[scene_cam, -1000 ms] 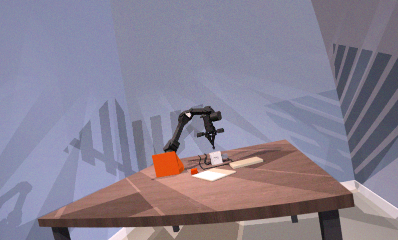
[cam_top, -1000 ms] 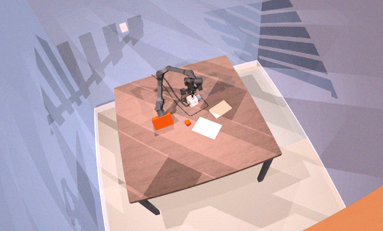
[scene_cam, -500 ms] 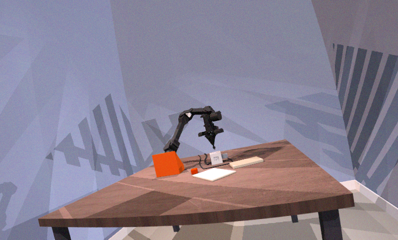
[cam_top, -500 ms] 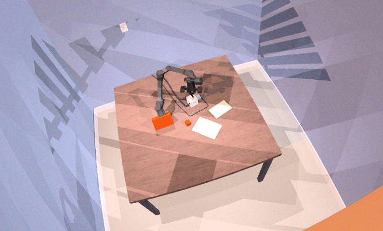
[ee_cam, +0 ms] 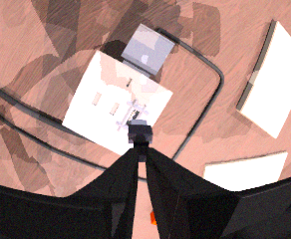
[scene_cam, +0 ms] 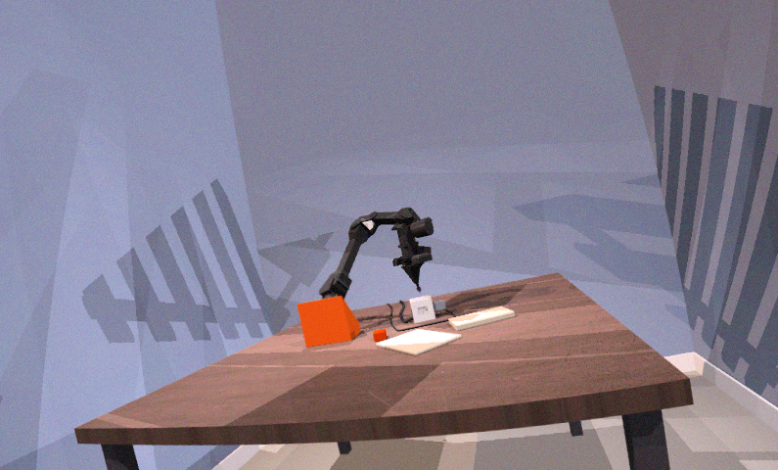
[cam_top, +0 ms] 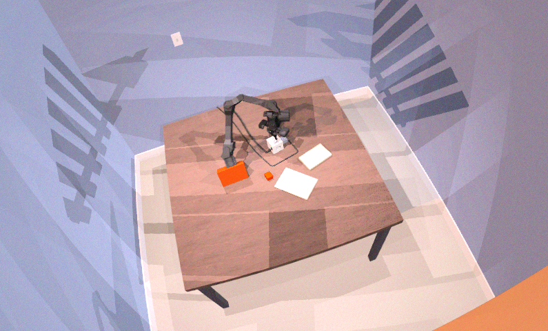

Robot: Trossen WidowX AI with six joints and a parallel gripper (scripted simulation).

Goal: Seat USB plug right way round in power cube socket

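Right now the dark USB plug is 2 cm below my gripper tip. From my gripper tip the other things lie so: orange cube (17 cm to the right, 12 cm below, 12 cm behind).
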